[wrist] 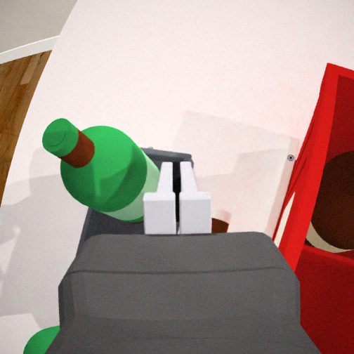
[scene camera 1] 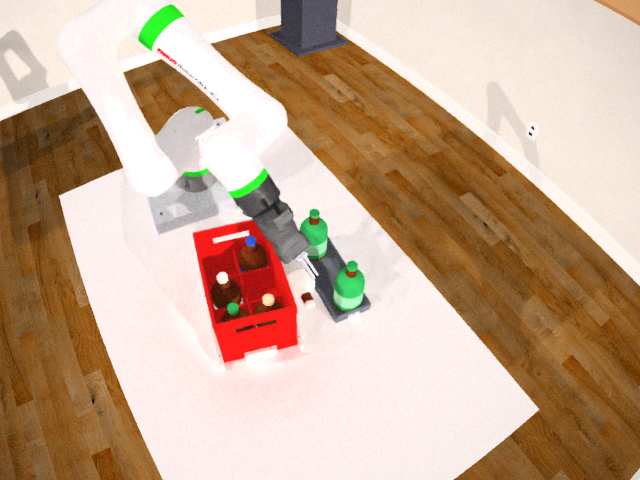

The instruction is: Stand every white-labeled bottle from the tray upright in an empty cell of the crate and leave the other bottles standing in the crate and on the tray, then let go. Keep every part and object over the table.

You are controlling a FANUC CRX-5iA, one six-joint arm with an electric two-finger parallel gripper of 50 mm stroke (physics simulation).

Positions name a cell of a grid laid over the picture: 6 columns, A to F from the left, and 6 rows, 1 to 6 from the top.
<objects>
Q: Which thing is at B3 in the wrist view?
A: A green bottle.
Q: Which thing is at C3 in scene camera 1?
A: A green bottle.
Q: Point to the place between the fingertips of my gripper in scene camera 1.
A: C4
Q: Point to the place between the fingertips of my gripper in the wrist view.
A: C4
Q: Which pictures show the green bottle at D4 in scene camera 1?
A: The wrist view and scene camera 1: all of them.
</objects>
